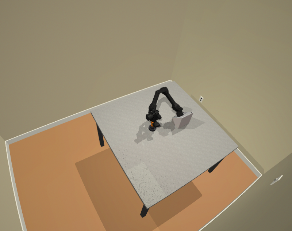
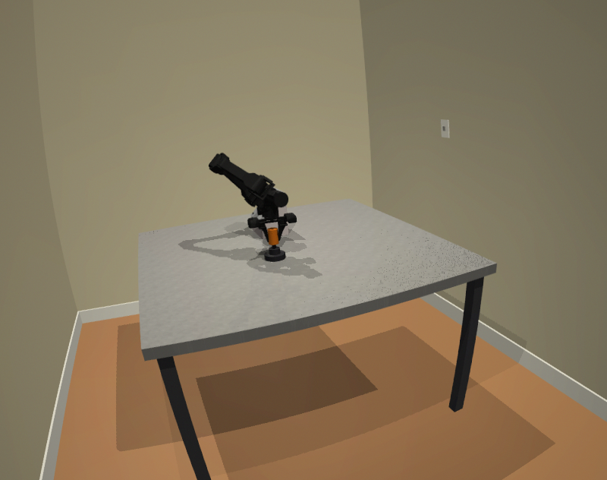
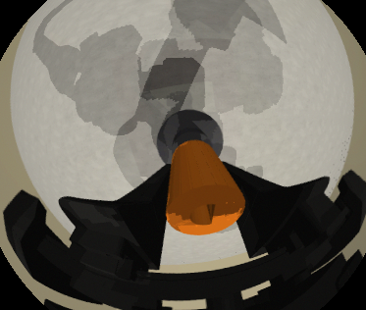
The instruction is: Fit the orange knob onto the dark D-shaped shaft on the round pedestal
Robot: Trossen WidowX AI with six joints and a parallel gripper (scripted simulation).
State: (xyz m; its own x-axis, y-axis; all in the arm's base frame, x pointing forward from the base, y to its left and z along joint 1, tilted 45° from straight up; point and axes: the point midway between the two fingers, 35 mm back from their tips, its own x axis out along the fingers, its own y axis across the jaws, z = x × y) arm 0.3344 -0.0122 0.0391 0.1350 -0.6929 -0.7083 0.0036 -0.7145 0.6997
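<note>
My gripper tip is 20 mm below the orange knob. The rest, counted from my gripper tip: dark round pedestal 40 mm below.
</note>
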